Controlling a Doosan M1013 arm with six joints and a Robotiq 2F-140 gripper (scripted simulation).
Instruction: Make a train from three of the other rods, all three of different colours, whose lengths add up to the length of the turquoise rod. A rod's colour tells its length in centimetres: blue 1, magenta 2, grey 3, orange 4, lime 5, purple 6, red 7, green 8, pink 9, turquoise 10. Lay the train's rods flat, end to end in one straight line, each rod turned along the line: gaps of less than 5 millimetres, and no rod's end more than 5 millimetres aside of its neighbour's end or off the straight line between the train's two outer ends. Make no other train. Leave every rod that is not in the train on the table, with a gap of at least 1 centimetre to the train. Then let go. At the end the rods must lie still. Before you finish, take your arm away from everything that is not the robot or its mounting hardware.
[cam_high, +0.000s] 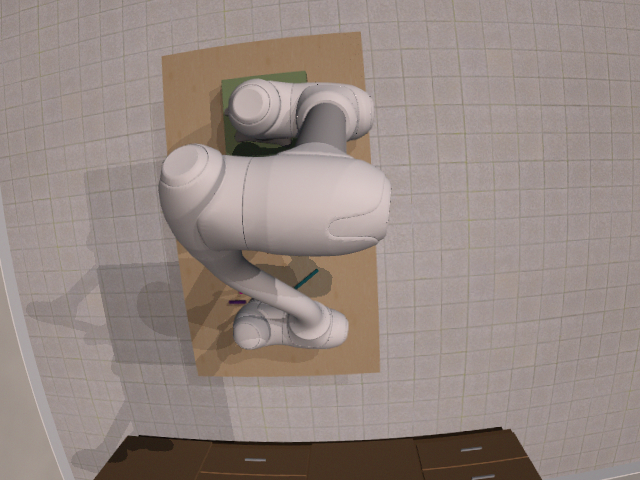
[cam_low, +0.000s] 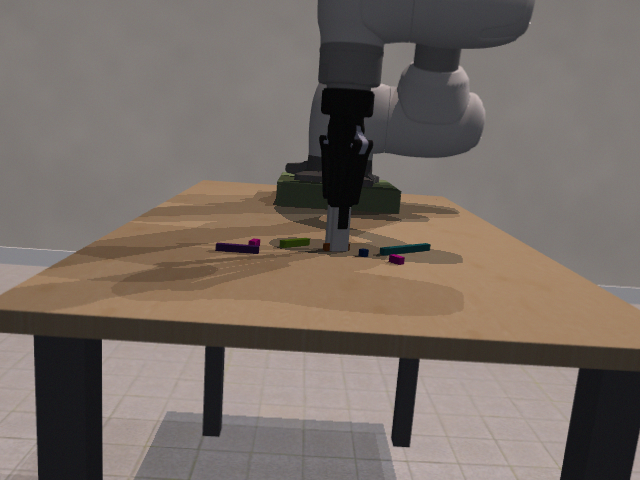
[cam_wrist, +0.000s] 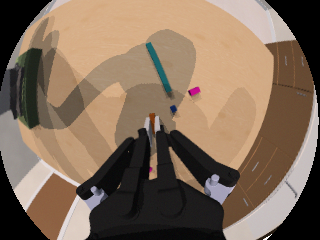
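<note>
Right now my hand is 30 mm above the orange rod. Round my hand: blue rod: 40 mm to the left, 30 mm below, 20 mm ahead; lime rod: 60 mm to the right, 30 mm below; turquoise rod: 100 mm to the left, 40 mm behind, 30 mm below.
</note>
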